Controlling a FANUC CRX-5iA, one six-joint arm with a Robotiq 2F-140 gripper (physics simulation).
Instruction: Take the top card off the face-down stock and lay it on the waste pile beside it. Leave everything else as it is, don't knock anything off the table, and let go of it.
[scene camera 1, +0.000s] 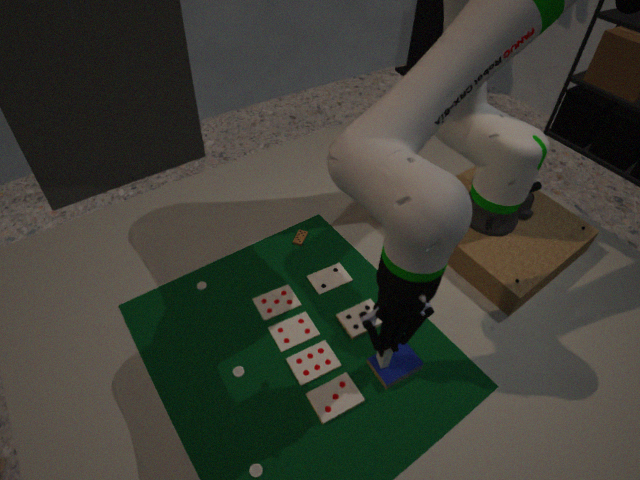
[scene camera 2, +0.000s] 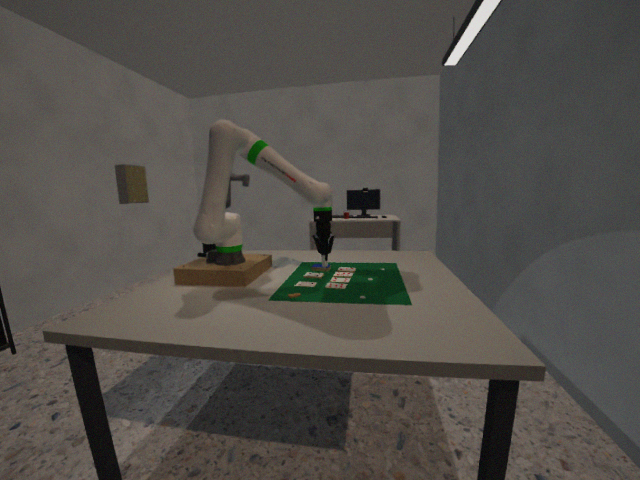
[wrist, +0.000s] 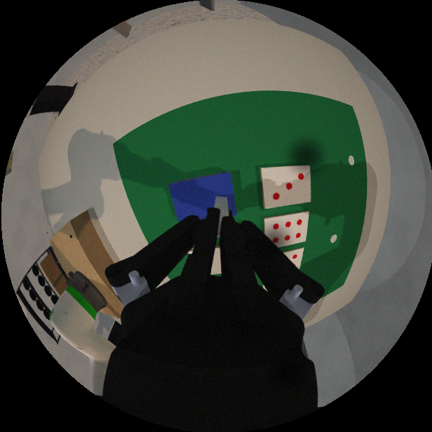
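Seen in the pictures: gripper, fingertip midpoint: (scene camera 1: 382, 361) (scene camera 2: 325, 266); arm's base at its link origin: (scene camera 1: 487, 215) (scene camera 2: 230, 262).
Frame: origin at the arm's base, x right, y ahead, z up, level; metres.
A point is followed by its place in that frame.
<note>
The face-down stock (scene camera 1: 405, 364) @[x -0.235, y 0.398, z -0.051 m] (scene camera 2: 316, 266) @[x -0.200, y 0.391, z -0.051 m] (wrist: 196, 194) is a low blue-topped stack near one corner of the green mat (scene camera 1: 175, 351) @[x -0.014, y 0.792, z -0.072 m] (wrist: 265, 120). The waste pile (scene camera 1: 366, 327) (scene camera 2: 313, 275) @[x -0.081, y 0.419, z -0.063 m], a white card face with black spots, lies beside it, partly hidden by the gripper in scene camera 1 and mostly hidden in the wrist view. My gripper (scene camera 1: 383, 360) @[x -0.210, y 0.435, z -0.052 m] (scene camera 2: 324, 264) @[x -0.210, y 0.435, z -0.052 m] (wrist: 220, 205) is shut and points down, with no card seen between its fingers. Its pale fingertips are at the stock's top, near the edge facing the red-spotted cards. Whether they touch it I cannot tell.
Several red-spotted cards (scene camera 1: 313, 362) @[x -0.150, y 0.552, z -0.066 m] (wrist: 286, 187) lie in a row beside the stock and waste pile. A card with two black spots (scene camera 1: 329, 277) @[x 0.032, y 0.427, z -0.069 m] lies beyond the waste pile. White discs (scene camera 1: 238, 371) @[x -0.107, y 0.691, z -0.068 m] and a small brown tile (scene camera 1: 300, 237) @[x 0.173, y 0.437, z -0.064 m] are on the mat. The wooden base block (scene camera 1: 542, 248) @[x -0.146, y -0.050, z -0.003 m] stands nearby.
</note>
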